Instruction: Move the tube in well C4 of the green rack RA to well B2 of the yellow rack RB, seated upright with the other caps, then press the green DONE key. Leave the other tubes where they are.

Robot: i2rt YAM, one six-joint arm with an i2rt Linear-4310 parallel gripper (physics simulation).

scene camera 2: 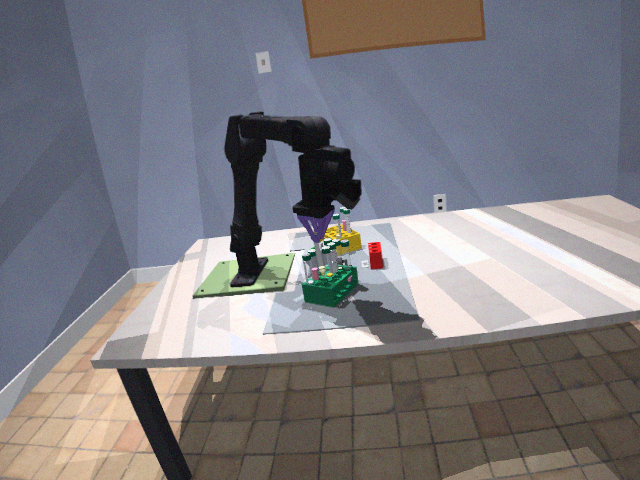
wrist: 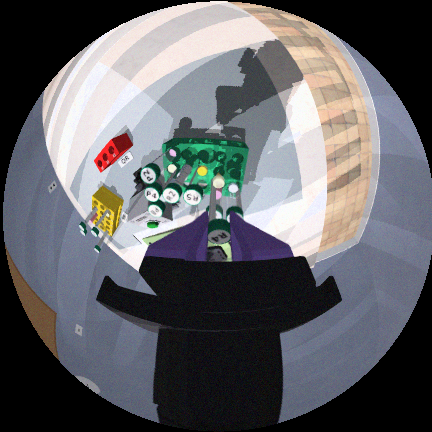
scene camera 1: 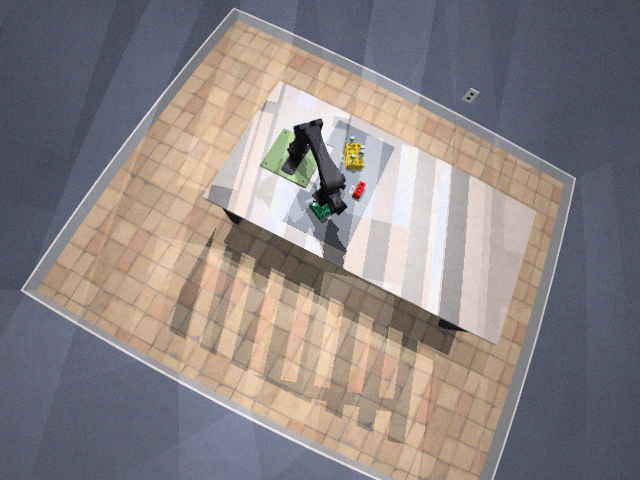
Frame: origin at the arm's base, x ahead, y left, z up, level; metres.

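Seen in the pictures: gripper, between the fingertips: [scene camera 2: 318, 240] [wrist: 218, 216]; arm's base, origin of its link: [scene camera 2: 250, 272] [scene camera 1: 295, 158].
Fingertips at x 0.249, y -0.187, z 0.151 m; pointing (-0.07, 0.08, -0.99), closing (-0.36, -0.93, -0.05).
Pixels of each thing's top centre, then the offset from my fingertips to it. "*": a spot on its surface instead. Level surfaces: height alone.
- green rack, centre of its top: [wrist: 202, 170] [scene camera 2: 329, 275] [scene camera 1: 325, 203] dx +0.011, dy +0.029, dz -0.106 m
- yellow rack, centre of its top: [wrist: 101, 218] [scene camera 2: 338, 231] [scene camera 1: 354, 153] dx +0.014, dy +0.352, dz -0.106 m
- green DONE key, a spot on its surface: [wrist: 153, 225] * dx -0.050, dy +0.164, dz -0.086 m
- red block with holes, centre of its top: [wrist: 104, 156] [scene camera 2: 374, 247] [scene camera 1: 359, 188] dx +0.126, dy +0.191, dz -0.106 m
- grey mat, height of its surface: dz -0.156 m
My gripper [scene camera 2: 317, 239] [wrist: 218, 216] is shut on a clear tube with a dark green cap marked R4 [wrist: 219, 234]. It holds the tube near its cap, above the green rack [scene camera 1: 318, 210] [scene camera 2: 320, 293] [wrist: 205, 143]. The tube's cap stands higher than the other caps there; I cannot tell whether its lower end is clear of the wells. Several other green-capped tubes stand in the green rack. The yellow rack [scene camera 1: 353, 165] [scene camera 2: 353, 242] [wrist: 115, 198] stands farther back with several capped tubes. The green DONE key [wrist: 153, 225] shows beside the caps in the wrist view.
A red block with holes [scene camera 1: 359, 190] [scene camera 2: 375, 256] [wrist: 113, 152] stands between and to the right of the racks. The racks and block are on a grey mat [scene camera 1: 381, 153] [scene camera 2: 289, 322]. The arm's green base plate [scene camera 1: 276, 155] [scene camera 2: 214, 281] is at the left.
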